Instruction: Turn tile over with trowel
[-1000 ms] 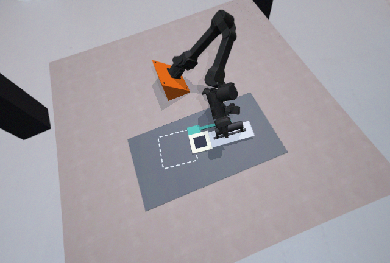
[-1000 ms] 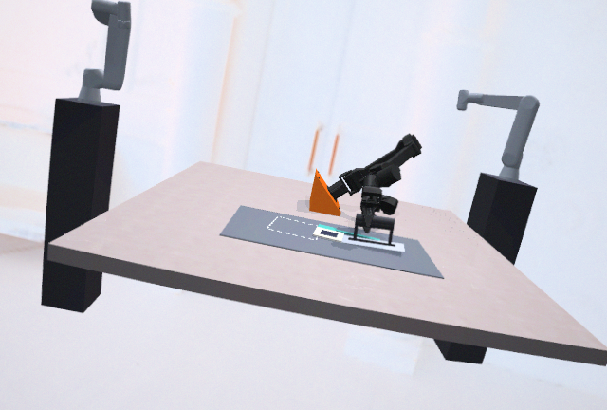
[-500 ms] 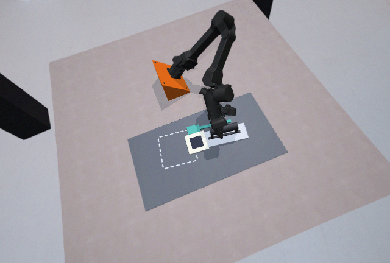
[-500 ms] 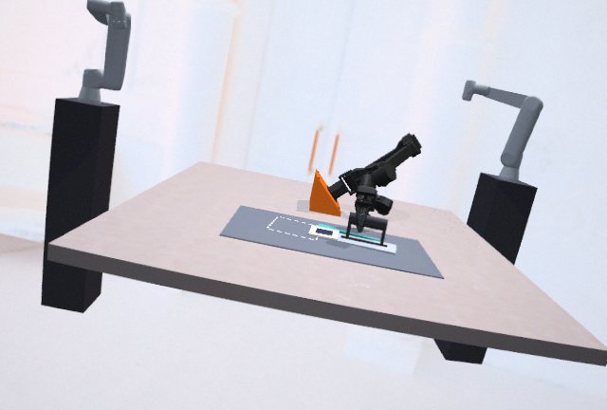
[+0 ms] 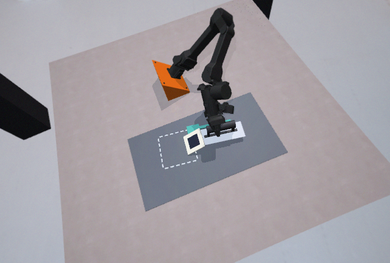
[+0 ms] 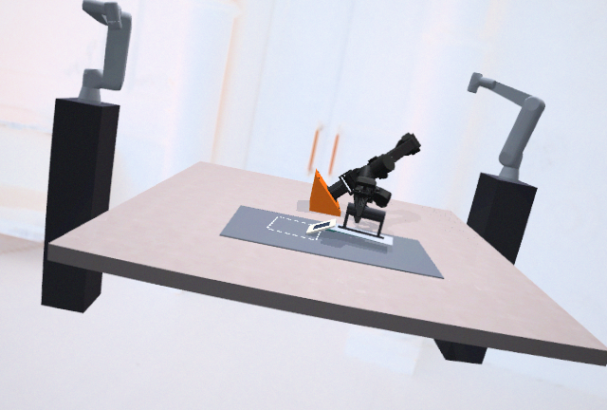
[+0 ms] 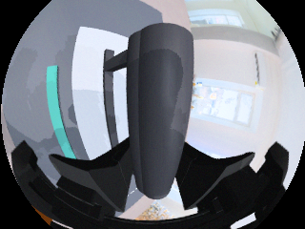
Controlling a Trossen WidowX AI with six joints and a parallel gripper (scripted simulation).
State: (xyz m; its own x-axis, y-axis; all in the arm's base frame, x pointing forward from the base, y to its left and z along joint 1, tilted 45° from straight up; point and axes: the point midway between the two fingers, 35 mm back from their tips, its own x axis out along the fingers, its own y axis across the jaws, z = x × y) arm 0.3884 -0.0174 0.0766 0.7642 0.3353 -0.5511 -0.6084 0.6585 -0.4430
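Now: gripper tip 100 mm above the grey mat, 70 mm to the left of it and 20 mm past it. Round my gripper tip: teal trowel 100 mm behind, 70 mm below, 20 mm to the right; tile 100 mm to the right, 50 mm below, 40 mm behind.
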